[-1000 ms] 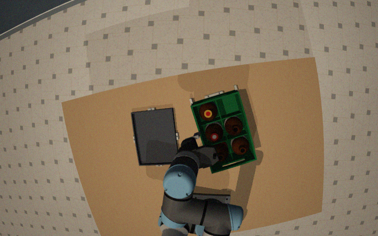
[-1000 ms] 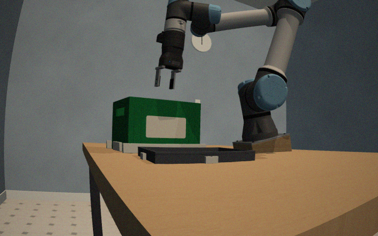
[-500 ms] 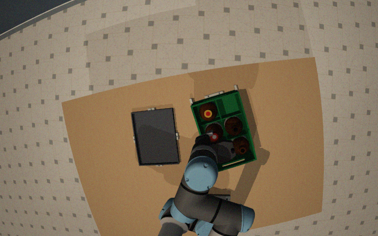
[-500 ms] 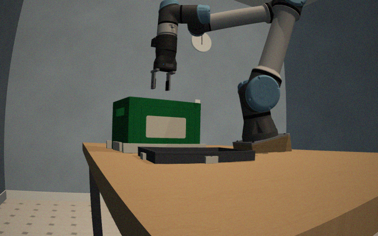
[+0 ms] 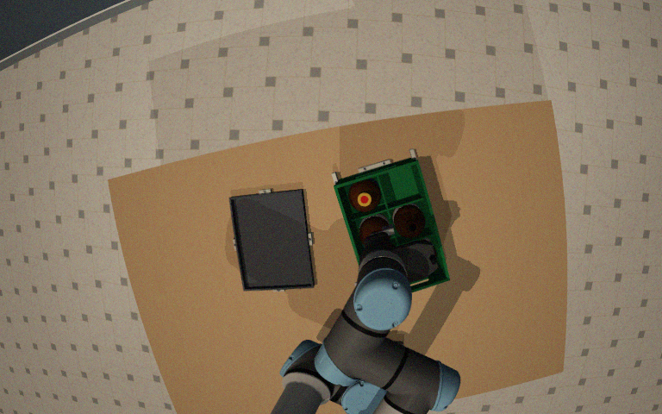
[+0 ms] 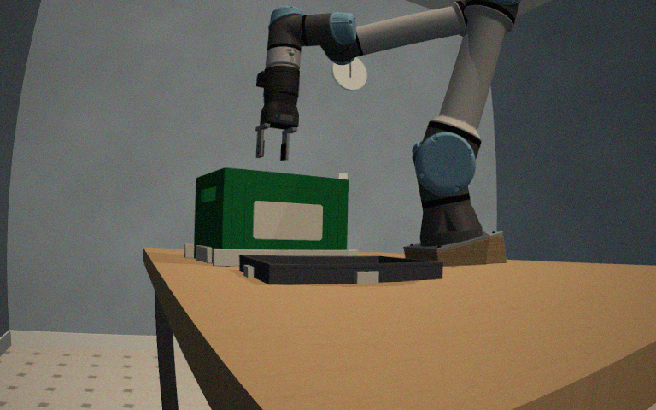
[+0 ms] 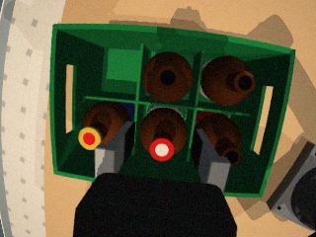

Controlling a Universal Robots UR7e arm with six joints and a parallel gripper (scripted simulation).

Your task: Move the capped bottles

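My hand is 15 cm above the red-capped bottle, 3 cm to the right of it and 1 cm past it. The rest, counted from my hand: dark grey tray (30 cm to the left, 22 cm below, 2 cm behind); then green crate (15 cm below, 1 cm to the right); then open bottle (15 cm below, 9 cm behind, 2 cm to the left).
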